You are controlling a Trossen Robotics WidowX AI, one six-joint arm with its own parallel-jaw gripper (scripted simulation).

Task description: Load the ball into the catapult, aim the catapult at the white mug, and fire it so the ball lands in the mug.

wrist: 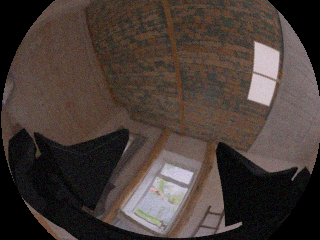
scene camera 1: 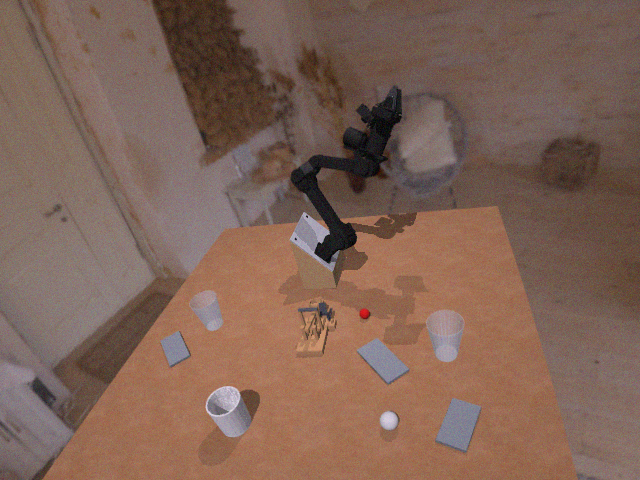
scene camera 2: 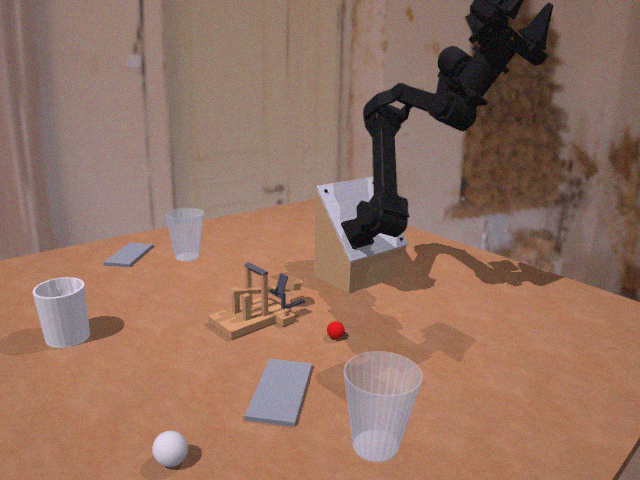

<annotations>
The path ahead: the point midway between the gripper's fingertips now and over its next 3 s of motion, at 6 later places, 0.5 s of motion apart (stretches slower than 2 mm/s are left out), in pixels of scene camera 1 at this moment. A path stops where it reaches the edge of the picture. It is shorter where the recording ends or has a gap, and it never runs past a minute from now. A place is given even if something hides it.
My gripper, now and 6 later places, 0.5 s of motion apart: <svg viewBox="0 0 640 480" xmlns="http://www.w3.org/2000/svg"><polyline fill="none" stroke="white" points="397,87 436,105 475,148 490,202 470,262 422,305 370,326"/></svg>
</annotations>
